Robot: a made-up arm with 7 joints. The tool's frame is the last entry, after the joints. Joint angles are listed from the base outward.
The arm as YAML. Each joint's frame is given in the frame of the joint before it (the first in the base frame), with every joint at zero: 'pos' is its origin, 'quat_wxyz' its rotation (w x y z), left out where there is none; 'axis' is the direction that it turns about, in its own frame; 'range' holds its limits. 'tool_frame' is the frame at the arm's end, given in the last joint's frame.
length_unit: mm
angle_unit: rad
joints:
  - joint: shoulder
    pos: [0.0, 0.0, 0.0]
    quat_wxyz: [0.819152, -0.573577, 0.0, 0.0]
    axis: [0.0, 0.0, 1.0]
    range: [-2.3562, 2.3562]
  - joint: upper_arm
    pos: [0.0, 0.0, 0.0]
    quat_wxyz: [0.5, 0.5, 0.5, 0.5]
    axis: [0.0, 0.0, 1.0]
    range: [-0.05, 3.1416]
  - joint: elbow
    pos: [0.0, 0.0, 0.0]
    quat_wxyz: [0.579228, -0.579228, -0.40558, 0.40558]
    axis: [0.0, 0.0, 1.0]
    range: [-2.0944, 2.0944]
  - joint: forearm
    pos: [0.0, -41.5, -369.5]
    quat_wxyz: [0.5, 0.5, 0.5, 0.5]
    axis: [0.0, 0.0, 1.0]
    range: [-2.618, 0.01]
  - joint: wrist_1
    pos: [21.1, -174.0, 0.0]
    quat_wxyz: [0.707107, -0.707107, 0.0, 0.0]
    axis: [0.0, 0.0, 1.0]
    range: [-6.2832, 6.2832]
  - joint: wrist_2
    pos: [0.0, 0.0, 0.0]
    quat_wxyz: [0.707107, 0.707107, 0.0, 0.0]
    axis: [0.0, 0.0, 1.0]
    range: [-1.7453, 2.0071]
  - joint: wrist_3
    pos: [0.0, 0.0, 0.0]
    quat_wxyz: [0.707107, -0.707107, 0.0, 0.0]
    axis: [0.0, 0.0, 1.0]
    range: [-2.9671, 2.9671]
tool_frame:
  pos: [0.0, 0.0, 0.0]
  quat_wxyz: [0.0, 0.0, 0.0, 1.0]
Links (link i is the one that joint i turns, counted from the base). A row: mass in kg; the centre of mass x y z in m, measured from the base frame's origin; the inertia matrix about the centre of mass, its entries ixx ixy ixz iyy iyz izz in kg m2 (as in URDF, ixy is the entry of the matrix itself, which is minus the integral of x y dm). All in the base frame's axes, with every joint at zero. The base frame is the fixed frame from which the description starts. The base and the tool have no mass.
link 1: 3.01; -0.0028 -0.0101 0.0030; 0.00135 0 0 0.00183 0.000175 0.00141
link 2: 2.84; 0.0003 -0.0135 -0.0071; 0.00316 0 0 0.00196 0 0.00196
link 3: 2.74; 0.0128 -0.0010 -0.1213; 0.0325 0 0.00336 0.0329 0 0.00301
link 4: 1.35; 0.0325 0.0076 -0.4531; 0.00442 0 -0.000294 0.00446 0 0.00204
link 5: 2.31; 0.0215 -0.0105 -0.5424; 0.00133 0 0 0.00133 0 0.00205
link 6: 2.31; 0.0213 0.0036 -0.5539; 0.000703 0 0 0.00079 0 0.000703
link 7: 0.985; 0.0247 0.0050 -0.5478; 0.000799 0 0 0.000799 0 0.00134
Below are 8 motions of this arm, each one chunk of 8 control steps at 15 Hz.
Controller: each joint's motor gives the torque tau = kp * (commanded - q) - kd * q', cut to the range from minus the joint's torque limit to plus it. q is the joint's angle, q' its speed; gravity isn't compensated. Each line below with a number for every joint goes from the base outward.
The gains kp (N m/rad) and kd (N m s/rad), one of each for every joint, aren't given. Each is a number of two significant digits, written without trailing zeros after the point. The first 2 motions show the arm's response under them.
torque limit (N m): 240 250 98 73 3.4 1.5 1.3
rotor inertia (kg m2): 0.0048 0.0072 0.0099 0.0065 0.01 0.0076 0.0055
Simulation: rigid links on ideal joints. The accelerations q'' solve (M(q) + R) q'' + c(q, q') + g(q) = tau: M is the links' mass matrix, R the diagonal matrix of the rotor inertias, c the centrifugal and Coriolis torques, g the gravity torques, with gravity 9.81 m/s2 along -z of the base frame. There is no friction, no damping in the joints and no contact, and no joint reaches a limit. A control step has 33 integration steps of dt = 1/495 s. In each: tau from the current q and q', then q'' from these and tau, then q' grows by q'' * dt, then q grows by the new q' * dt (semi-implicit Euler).
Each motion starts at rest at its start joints. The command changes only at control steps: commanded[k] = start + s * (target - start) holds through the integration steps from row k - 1 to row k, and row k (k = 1, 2, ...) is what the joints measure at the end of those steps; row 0 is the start. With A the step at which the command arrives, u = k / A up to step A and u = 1 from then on. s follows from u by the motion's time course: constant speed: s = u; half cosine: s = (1 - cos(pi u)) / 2; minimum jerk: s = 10 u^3 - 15 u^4 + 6 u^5; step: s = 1 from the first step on.
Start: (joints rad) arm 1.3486 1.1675 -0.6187 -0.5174 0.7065 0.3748 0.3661
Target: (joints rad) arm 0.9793 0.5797 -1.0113 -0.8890 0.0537 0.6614 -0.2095
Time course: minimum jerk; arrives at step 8
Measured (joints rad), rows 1 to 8:
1: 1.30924 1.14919 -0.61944 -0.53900 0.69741 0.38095 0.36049
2: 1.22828 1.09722 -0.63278 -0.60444 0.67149 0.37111 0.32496
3: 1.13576 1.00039 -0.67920 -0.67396 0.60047 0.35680 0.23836
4: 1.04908 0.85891 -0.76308 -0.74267 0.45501 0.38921 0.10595
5: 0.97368 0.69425 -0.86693 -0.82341 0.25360 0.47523 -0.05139
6: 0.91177 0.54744 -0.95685 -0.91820 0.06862 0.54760 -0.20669
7: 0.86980 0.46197 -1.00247 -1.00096 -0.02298 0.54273 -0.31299
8: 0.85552 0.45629 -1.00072 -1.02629 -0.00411 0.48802 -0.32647
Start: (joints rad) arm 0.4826 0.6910 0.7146 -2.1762 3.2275 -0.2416 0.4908
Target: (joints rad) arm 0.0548 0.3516 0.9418 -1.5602 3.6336 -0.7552 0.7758
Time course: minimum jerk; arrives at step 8
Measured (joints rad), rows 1 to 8:
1: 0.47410 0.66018 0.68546 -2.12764 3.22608 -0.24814 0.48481
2: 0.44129 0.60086 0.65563 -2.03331 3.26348 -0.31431 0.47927
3: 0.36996 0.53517 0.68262 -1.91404 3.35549 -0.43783 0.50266
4: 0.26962 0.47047 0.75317 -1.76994 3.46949 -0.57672 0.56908
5: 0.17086 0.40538 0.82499 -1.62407 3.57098 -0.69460 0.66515
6: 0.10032 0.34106 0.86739 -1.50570 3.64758 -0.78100 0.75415
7: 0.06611 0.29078 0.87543 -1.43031 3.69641 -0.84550 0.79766
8: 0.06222 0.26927 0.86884 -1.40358 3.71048 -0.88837 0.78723
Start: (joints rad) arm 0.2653 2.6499 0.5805 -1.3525 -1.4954 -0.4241 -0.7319
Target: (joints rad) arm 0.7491 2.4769 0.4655 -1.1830 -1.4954 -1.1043 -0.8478
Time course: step
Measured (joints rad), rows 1 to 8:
1: 0.55085 2.60825 0.73320 -1.18436 -1.55663 -0.60338 -0.77970
2: 0.86684 2.56119 0.50731 -1.22232 -1.58693 -0.79918 -0.83192
3: 1.05894 2.45874 0.29108 -1.40223 -1.48165 -0.91141 -0.86571
4: 0.96810 2.32623 0.16827 -1.43403 -1.24361 -1.01287 -0.86865
5: 0.86493 2.32193 0.22008 -1.25150 -1.14403 -1.15023 -0.83501
6: 0.80477 2.40814 0.35230 -1.19179 -1.33500 -1.15909 -0.80601
7: 0.77570 2.49835 0.46428 -1.23825 -1.56533 -1.09072 -0.81110
8: 0.77660 2.53907 0.51038 -1.29803 -1.62876 -1.02090 -0.83611

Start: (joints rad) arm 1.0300 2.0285 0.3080 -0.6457 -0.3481 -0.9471 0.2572
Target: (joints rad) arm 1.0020 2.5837 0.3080 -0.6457 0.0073 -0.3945 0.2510
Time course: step
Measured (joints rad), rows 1 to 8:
1: 1.11418 2.25780 0.09250 -0.63879 -0.26461 -0.75204 0.24578
2: 1.09782 2.53470 0.24042 -0.73326 -0.18063 -0.42405 0.20868
3: 1.05770 2.74007 0.40661 -0.80283 0.03267 -0.26199 0.18851
4: 1.02778 2.79167 0.46895 -0.85063 0.24057 -0.36468 0.21170
5: 1.04314 2.71750 0.41385 -0.81441 0.29167 -0.55021 0.24897
6: 1.08992 2.59107 0.30010 -0.75430 0.14829 -0.57120 0.27454
7: 1.12549 2.48707 0.20480 -0.74787 -0.07756 -0.46539 0.26491
8: 1.13014 2.45614 0.17188 -0.76628 -0.20405 -0.42022 0.20656

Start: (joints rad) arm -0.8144 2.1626 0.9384 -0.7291 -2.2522 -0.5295 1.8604
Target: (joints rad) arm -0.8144 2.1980 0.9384 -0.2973 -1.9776 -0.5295 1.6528
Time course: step
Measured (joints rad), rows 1 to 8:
1: -0.80977 2.21040 0.92904 -0.42565 -2.11875 -0.51083 1.72001
2: -0.88706 2.18331 0.97897 -0.22112 -1.97356 -0.50492 1.58242
3: -0.85737 2.13006 0.96371 -0.13849 -1.91667 -0.48981 1.63840
4: -0.82191 2.08730 0.93399 -0.14074 -1.94993 -0.55291 1.71636
5: -0.82956 2.09019 0.93570 -0.12954 -2.01632 -0.64044 1.71381
6: -0.83628 2.11777 0.94245 -0.14580 -2.05736 -0.66545 1.67751
7: -0.83822 2.14806 0.94666 -0.18479 -2.05346 -0.62779 1.64777
8: -0.84046 2.16839 0.95066 -0.21521 -2.02191 -0.56892 1.64101

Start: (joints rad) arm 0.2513 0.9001 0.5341 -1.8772 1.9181 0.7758 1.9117
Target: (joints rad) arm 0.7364 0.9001 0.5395 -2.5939 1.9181 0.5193 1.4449
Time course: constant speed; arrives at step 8
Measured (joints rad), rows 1 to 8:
1: 0.30408 0.87848 0.49495 -1.90765 1.89995 0.74146 1.87089
2: 0.39868 0.83452 0.43060 -1.95984 1.85202 0.72999 1.78906
3: 0.47883 0.81073 0.39015 -2.02980 1.80254 0.77288 1.71446
4: 0.52633 0.82096 0.39900 -2.12662 1.78875 0.80763 1.66395
5: 0.56089 0.84878 0.43965 -2.23623 1.82018 0.76901 1.61570
6: 0.61223 0.86654 0.47130 -2.33915 1.86653 0.67130 1.55203
7: 0.67890 0.86265 0.47074 -2.43028 1.88976 0.59019 1.48654
8: 0.74021 0.85280 0.45432 -2.51738 1.88097 0.56981 1.43741

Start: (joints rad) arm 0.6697 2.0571 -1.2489 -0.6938 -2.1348 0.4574 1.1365
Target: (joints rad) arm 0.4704 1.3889 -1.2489 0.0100 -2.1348 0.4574 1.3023
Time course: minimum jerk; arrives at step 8
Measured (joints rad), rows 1 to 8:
1: 0.65998 2.02761 -1.21710 -0.71728 -2.14790 0.46842 1.13769
2: 0.63838 1.94079 -1.20817 -0.70878 -2.16581 0.51583 1.15899
3: 0.60322 1.80452 -1.22629 -0.62027 -2.17645 0.54039 1.18866
4: 0.55694 1.64047 -1.24318 -0.48386 -2.17674 0.51268 1.21478
5: 0.50714 1.47428 -1.25064 -0.34867 -2.17258 0.46969 1.24241
6: 0.46414 1.33519 -1.25288 -0.25505 -2.17405 0.45476 1.27523
7: 0.43592 1.25082 -1.25311 -0.21772 -2.18775 0.47710 1.30324
8: 0.42520 1.23093 -1.25188 -0.21108 -2.20899 0.51505 1.31385

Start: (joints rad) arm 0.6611 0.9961 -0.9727 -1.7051 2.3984 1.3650 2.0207
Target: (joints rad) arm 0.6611 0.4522 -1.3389 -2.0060 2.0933 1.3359 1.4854
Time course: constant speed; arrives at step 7
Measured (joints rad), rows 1 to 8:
1: 0.63245 0.93148 -0.98937 -1.65318 2.38357 1.36900 1.98490
2: 0.60032 0.82137 -1.03021 -1.66590 2.33506 1.30372 1.88695
3: 0.59351 0.71545 -1.08879 -1.74103 2.26556 1.21279 1.76062
4: 0.60902 0.63368 -1.15280 -1.79906 2.19806 1.17136 1.64992
5: 0.62932 0.57522 -1.21179 -1.82648 2.14417 1.19497 1.57526
6: 0.63656 0.51914 -1.26083 -1.84661 2.10076 1.25156 1.52577
7: 0.62800 0.44990 -1.29946 -1.87826 2.06107 1.29723 1.47361
8: 0.62049 0.41045 -1.30995 -1.91685 2.04046 1.28632 1.42440

